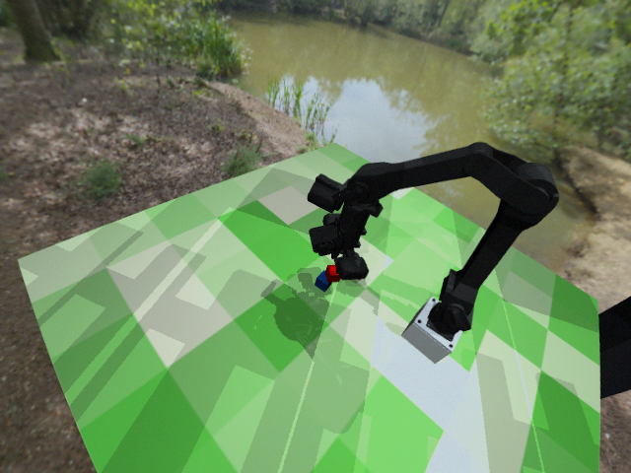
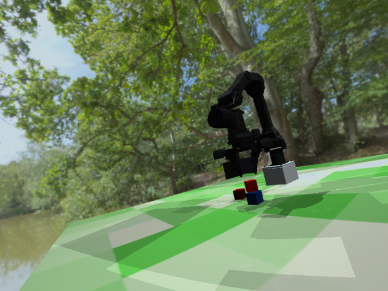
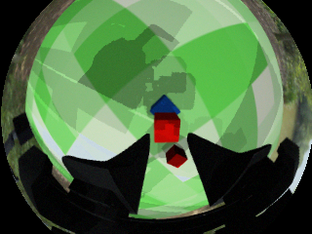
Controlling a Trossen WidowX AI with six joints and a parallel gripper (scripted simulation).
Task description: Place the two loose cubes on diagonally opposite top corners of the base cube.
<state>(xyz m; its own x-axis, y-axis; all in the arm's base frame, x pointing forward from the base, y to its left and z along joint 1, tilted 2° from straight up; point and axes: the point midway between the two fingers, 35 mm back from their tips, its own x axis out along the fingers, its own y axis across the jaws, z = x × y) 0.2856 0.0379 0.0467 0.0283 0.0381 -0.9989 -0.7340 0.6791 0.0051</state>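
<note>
The red cube lies 3 cm below my gripper tip. From my gripper tip the other things lie so: blue base cube (1 cm ahead, 1 cm to the left, 7 cm below).
</note>
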